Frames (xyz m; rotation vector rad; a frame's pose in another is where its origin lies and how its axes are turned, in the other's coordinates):
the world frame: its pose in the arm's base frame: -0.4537 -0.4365 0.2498 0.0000 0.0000 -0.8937
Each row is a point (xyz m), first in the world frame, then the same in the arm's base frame.
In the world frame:
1: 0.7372 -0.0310 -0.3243
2: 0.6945 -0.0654 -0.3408
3: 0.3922 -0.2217 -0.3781
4: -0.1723 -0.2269 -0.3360
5: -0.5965 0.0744 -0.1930
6: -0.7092 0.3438 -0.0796
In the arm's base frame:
1: -0.0160 -1.0305 -0.0745
2: -0.0695 -1.0188 -0.0910
3: -0.3808 -0.8811 -0.1283
4: -0.7385 -0.4444 -0.0862
5: -0.7694 0.0750 0.0568
6: -0.6301 0.3316 0.1702

